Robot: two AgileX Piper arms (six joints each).
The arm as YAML. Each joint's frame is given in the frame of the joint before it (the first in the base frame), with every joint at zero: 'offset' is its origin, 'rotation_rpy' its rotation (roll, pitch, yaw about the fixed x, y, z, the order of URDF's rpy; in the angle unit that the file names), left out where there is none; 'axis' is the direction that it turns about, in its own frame. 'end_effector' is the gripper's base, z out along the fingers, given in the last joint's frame.
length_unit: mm
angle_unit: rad
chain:
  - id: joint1
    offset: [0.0, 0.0, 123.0]
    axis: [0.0, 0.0, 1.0]
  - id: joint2
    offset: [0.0, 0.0, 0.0]
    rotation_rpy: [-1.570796, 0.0, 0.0]
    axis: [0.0, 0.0, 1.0]
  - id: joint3
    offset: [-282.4, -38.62, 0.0]
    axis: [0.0, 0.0, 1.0]
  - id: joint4
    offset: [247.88, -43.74, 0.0]
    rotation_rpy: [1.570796, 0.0, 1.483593]
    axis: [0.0, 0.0, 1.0]
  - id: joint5
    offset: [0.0, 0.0, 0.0]
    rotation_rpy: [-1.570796, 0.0, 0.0]
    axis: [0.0, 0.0, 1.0]
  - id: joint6
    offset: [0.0, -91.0, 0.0]
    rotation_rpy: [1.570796, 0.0, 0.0]
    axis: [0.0, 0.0, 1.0]
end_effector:
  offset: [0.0, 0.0, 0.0]
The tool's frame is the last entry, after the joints.
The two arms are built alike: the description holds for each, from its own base.
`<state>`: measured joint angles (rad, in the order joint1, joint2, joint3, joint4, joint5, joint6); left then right.
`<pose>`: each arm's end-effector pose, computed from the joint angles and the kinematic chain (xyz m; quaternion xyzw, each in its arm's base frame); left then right.
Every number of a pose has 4 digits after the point. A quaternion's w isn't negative.
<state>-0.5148 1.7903 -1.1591 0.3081 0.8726 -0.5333 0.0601 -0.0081 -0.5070 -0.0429 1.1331 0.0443</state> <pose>0.3070 -0.1494 0.1921 0.0802 0.9860 0.0700 0.1283 -0.0099 -0.0041 0.2735 -0.0051 0.8676 0.0046 0.4972</pose>
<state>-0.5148 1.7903 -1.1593 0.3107 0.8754 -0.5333 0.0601 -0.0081 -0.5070 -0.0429 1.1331 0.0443</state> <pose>0.3070 -0.1491 0.1922 0.0807 0.9859 0.0716 0.1278 -0.0099 -0.0041 0.2735 -0.0051 0.8676 0.0046 0.4972</pose>
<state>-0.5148 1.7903 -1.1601 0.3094 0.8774 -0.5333 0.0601 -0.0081 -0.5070 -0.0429 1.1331 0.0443</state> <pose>0.3069 -0.1491 0.1923 0.0802 0.9860 0.0716 0.1271 -0.0099 -0.0041 0.2735 -0.0051 0.8676 0.0046 0.4972</pose>
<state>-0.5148 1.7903 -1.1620 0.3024 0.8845 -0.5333 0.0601 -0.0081 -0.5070 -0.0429 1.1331 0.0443</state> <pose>0.3065 -0.1493 0.1926 0.0776 0.9867 0.0707 0.1237 -0.0099 -0.0041 0.2735 -0.0051 0.8676 0.0046 0.4972</pose>
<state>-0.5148 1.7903 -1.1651 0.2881 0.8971 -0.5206 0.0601 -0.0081 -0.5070 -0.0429 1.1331 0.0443</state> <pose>0.3055 -0.1496 0.1930 0.0789 0.9876 0.0693 0.1167 -0.0099 -0.0041 0.2735 -0.0051 0.8676 0.0046 0.4972</pose>
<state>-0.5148 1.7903 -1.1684 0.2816 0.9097 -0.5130 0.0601 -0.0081 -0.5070 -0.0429 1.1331 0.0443</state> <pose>0.3049 -0.1496 0.1935 0.0799 0.9881 0.0703 0.1115 -0.0099 -0.0041 0.2735 -0.0051 0.8676 0.0046 0.4972</pose>
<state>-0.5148 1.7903 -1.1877 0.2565 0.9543 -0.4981 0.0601 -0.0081 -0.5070 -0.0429 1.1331 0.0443</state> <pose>0.3040 -0.1503 0.1973 0.0768 0.9899 0.0701 0.0962 -0.0099 -0.0041 0.2735 -0.0051 0.8676 0.0046 0.4972</pose>
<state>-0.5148 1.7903 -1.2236 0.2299 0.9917 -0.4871 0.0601 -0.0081 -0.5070 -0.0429 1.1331 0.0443</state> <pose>0.3060 -0.1532 0.2053 0.0716 0.9913 0.0631 0.0909 -0.0099 -0.0041 0.2735 -0.0051 0.8676 0.0046 0.4972</pose>
